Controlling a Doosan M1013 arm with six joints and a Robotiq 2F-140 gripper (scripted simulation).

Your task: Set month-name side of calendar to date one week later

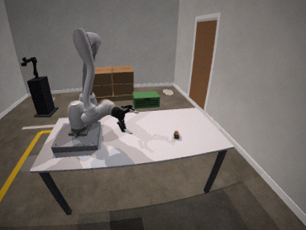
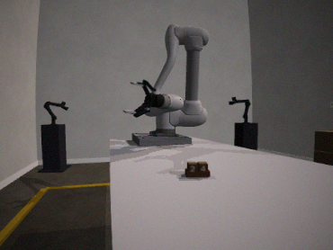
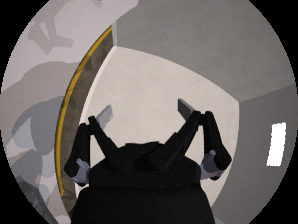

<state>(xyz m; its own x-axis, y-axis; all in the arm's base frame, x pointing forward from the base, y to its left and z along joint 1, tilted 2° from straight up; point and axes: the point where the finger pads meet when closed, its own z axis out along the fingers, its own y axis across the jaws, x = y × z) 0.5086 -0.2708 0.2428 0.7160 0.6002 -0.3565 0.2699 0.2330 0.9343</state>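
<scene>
My gripper is now 37 cm short of the brown tray, 28 cm above it and 22 cm to the right of it.
</scene>
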